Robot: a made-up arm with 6 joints.
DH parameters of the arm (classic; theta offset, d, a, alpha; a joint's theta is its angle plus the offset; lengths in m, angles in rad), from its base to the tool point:
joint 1: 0 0.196 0 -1.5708
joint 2: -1.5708 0 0.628 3.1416
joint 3: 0 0 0 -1.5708
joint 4: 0 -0.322 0 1.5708
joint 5: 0 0.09 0 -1.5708
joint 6: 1.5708 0 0 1.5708
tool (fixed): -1.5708 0 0 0
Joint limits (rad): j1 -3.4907..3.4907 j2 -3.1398..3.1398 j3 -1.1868..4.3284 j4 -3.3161..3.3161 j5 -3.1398..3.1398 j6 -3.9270..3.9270
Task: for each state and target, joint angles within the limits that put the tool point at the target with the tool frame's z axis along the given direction. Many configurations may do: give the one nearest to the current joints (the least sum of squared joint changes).
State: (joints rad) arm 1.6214 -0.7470 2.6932 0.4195 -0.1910 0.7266
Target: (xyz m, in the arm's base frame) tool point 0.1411 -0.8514 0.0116 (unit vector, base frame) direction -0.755 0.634 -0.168
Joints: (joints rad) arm 1.6342 -1.5067 2.3310 0.2656 0.5148 0.5702
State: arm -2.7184 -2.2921 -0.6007 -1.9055 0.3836 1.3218
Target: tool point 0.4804 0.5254 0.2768 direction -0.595 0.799 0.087
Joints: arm -2.2335 -1.9371 0.2340 -2.2352 -0.3264 0.8111
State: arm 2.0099 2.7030 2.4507 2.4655 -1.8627 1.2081
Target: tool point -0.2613 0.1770 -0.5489 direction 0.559 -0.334 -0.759
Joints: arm 2.5222 3.1378 2.5089 1.6553 -1.9546 1.6554
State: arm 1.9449 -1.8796 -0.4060 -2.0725 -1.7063 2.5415
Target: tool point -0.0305 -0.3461 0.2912 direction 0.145 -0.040 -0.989
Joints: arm 1.6201 -1.7051 -0.8995 -2.1272 -2.1284 3.6391
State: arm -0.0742 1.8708 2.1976 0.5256 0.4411 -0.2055
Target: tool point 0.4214 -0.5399 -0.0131 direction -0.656 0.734 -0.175
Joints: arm -0.7888 2.3423 3.0071 0.4388 1.1021 -0.1529
